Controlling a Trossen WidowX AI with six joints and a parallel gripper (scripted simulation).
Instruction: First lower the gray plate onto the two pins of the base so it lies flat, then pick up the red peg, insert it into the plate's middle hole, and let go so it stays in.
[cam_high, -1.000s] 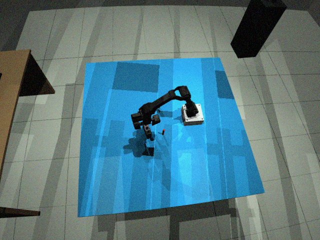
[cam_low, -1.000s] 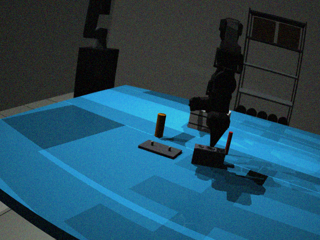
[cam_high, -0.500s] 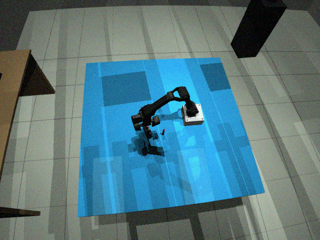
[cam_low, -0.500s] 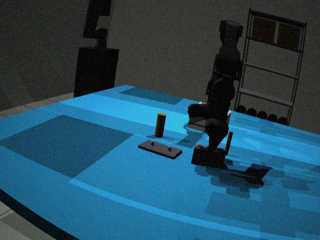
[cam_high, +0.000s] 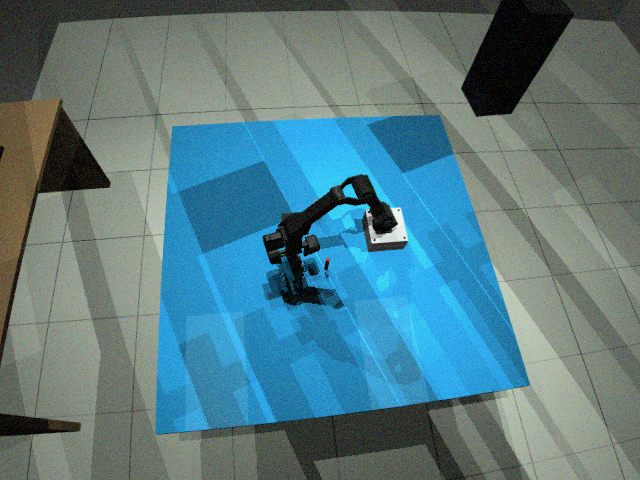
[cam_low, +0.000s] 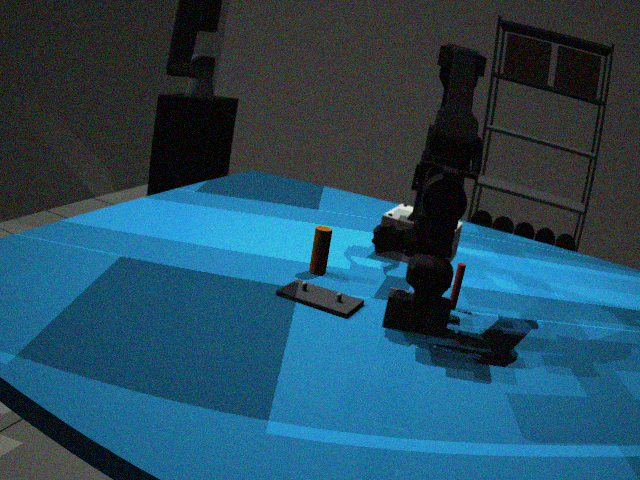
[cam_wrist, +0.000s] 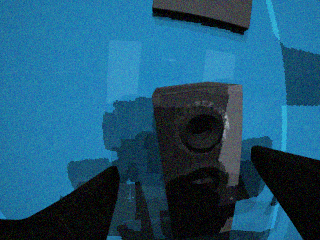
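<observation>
Right now the gray plate is 10 mm behind my gripper tip and 10 mm above it. From my gripper tip the other things lie so: red peg: 120 mm behind, 50 mm to the left, 10 mm above; then orange cylinder: 200 mm to the right, 140 mm behind, 10 mm above; then dark base: 150 mm to the right, 20 mm below, 20 mm behind.
</observation>
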